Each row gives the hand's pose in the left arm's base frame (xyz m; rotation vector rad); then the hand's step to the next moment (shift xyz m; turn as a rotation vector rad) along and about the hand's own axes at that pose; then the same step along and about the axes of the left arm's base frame.
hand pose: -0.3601 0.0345 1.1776 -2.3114 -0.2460 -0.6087
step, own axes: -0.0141 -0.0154 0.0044 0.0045 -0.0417 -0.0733
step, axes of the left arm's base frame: -0.0160 0.0141 -0.0004 -0.0364 -0.0207 0.0734
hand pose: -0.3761 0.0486 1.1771 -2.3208 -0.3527 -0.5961
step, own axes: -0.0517 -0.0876 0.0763 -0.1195 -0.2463 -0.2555
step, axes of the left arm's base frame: -0.0557 0.1114 -0.0258 -0.2836 -0.0112 0.2443
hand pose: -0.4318 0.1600 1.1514 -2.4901 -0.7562 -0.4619
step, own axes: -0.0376 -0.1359 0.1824 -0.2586 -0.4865 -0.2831
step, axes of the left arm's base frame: -0.0784 0.1819 -0.1181 -0.5398 0.0891 0.2905
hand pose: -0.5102 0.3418 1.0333 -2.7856 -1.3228 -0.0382
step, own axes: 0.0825 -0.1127 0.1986 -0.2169 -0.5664 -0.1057
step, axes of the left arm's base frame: -0.0357 0.1473 -0.1897 -0.5758 0.1828 0.1187
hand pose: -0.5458 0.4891 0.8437 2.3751 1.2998 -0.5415
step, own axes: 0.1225 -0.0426 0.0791 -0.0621 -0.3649 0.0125
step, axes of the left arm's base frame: 0.0128 0.0687 -0.1349 -0.3444 0.1327 -0.0312
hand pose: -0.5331 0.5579 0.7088 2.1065 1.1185 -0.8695
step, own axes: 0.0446 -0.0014 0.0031 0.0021 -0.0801 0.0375
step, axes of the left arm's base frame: 0.0172 0.0194 -0.0364 -0.0781 0.0106 -0.0401
